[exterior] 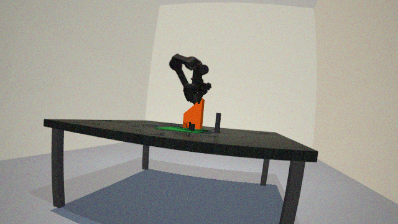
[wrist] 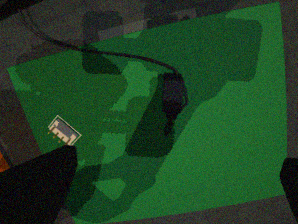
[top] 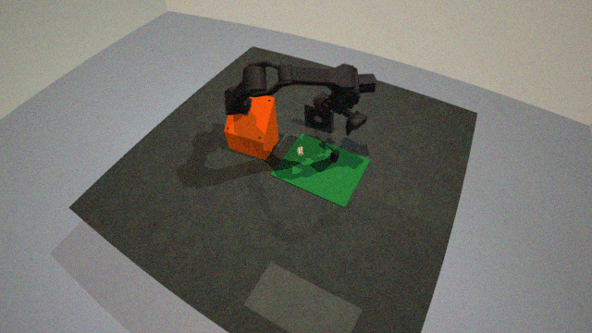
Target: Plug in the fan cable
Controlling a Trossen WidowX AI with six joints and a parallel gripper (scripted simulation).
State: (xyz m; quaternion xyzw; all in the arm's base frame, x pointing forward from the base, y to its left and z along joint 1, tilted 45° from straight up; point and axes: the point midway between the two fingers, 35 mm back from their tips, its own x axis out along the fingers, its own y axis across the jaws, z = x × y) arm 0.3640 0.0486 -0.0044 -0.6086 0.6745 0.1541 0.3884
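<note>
Right now the dark fan plug is 140 mm below my gripper tip and 10 mm to the right of it. Round my gripper tip: dark square fan (130 mm to the left, 120 mm behind, 100 mm below); green board (180 mm below, 60 mm to the right, 30 mm behind).
</note>
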